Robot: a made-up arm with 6 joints. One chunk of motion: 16 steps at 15 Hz.
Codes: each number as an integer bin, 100 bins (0 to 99) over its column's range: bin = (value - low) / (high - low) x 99, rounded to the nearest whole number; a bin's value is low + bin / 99 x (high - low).
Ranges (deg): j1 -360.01..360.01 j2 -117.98..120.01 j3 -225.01..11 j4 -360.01..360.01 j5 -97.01..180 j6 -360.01..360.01
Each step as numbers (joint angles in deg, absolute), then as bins.
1 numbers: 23.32 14.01 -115.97 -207.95 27.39 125.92
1 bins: 53 55 46 21 44 67
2 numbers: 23.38 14.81 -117.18 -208.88 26.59 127.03
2 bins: 53 55 45 21 44 67
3 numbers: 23.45 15.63 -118.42 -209.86 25.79 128.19
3 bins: 53 56 45 21 44 67
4 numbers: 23.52 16.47 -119.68 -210.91 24.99 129.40
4 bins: 53 56 44 21 44 67
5 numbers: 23.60 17.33 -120.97 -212.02 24.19 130.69
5 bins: 53 56 44 20 43 67
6 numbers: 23.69 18.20 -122.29 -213.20 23.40 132.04
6 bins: 53 57 43 20 43 68
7 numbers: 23.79 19.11 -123.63 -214.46 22.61 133.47
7 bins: 53 57 43 20 43 68
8 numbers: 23.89 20.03 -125.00 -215.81 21.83 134.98
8 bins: 53 57 42 20 42 68
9 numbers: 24.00 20.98 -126.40 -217.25 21.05 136.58
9 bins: 53 58 41 20 42 68
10 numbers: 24.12 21.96 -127.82 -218.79 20.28 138.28
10 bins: 53 58 41 19 42 69
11 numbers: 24.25 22.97 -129.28 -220.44 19.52 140.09
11 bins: 53 59 40 19 42 69
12 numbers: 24.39 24.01 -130.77 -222.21 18.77 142.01
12 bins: 53 59 40 19 41 69
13 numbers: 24.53 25.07 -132.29 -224.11 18.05 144.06
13 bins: 53 60 39 19 41 69
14 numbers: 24.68 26.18 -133.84 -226.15 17.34 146.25
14 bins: 53 60 38 18 41 70
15 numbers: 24.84 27.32 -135.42 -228.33 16.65 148.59
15 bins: 53 60 38 18 41 70
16 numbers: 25.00 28.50 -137.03 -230.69 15.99 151.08
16 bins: 53 61 37 18 40 70
